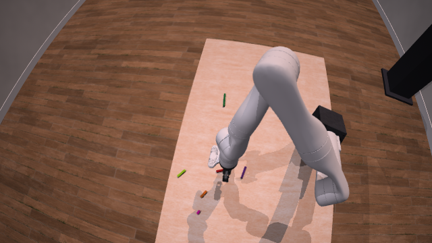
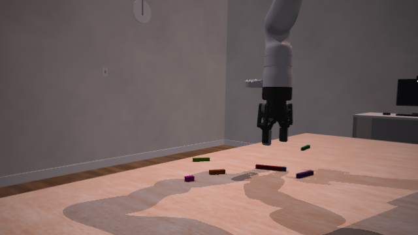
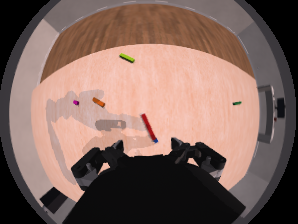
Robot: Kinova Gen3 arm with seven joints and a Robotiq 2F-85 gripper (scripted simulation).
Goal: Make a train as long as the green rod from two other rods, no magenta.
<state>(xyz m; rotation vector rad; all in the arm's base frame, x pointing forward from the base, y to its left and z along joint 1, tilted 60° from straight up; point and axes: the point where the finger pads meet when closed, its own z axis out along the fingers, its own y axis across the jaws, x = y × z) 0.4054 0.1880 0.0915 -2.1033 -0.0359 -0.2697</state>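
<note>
My gripper is now 7 cm above the red rod and 2 cm short of it. From my hand the other things lie so: orange rod (14 cm to the left, 7 cm below, 7 cm ahead); then blue rod (7 cm below, 2 cm to the right, 1 cm behind); then purple rod (8 cm behind, 7 cm below, 2 cm to the right).
</note>
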